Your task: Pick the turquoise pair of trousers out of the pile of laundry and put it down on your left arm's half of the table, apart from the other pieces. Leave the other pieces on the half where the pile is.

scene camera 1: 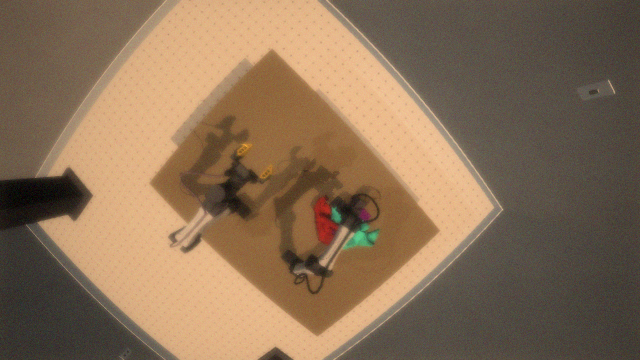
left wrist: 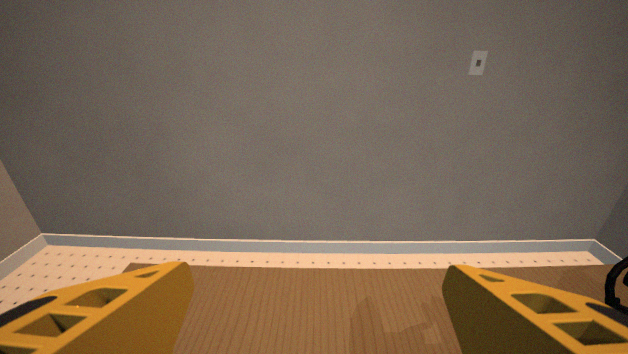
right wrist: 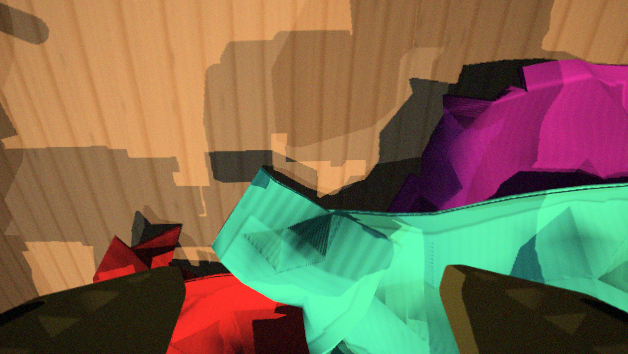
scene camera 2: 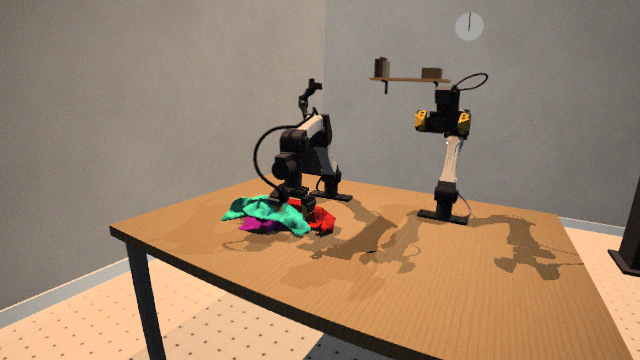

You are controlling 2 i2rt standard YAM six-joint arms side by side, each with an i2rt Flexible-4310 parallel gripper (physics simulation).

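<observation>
The turquoise trousers (scene camera 1: 363, 237) (scene camera 2: 265, 210) (right wrist: 400, 260) lie crumpled on top of the pile. A red piece (scene camera 1: 324, 220) (scene camera 2: 322, 219) (right wrist: 215, 305) and a magenta piece (scene camera 1: 364, 214) (scene camera 2: 257, 224) (right wrist: 545, 125) lie partly under them. My right gripper (scene camera 2: 295, 206) (right wrist: 312, 279) is open, low over the pile, its fingers on either side of a turquoise and red stretch of cloth; in scene camera 1 its fingertips are hidden under the arm. My left gripper (scene camera 1: 255, 159) (scene camera 2: 442, 121) (left wrist: 317, 276) is open and empty, high above the other half of the table.
The wooden table (scene camera 1: 280, 90) (scene camera 2: 450, 300) (left wrist: 300, 310) carries both arm bases and shadows of the arms. The right arm's forearm (scene camera 1: 336, 248) reaches over the pile in scene camera 1. A wall shelf (scene camera 2: 410, 79) and a clock (scene camera 2: 469, 26) are behind the table.
</observation>
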